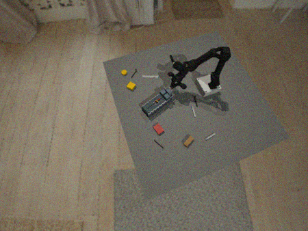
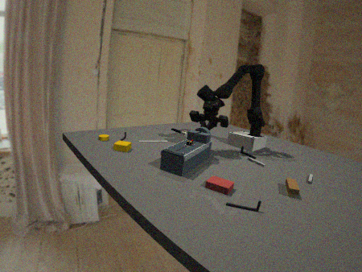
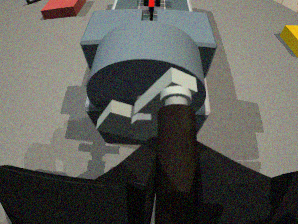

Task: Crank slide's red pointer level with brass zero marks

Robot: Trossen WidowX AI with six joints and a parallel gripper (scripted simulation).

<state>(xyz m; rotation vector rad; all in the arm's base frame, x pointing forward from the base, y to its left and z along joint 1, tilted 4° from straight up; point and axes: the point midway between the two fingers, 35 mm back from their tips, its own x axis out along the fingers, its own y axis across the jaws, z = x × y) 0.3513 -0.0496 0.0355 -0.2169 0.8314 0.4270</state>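
Now: gripper tip 12 cm short of the red pointer, 8 cm to the right of it and 1 cm above it. From my gripper tip the other things lie so: dark handle 2 cm behind, 1 cm to the right, 2 cm above; then yellow block 32 cm ahead, 15 cm to the right, 8 cm below; then red block 18 cm ahead, 30 cm to the left, 8 cm below.
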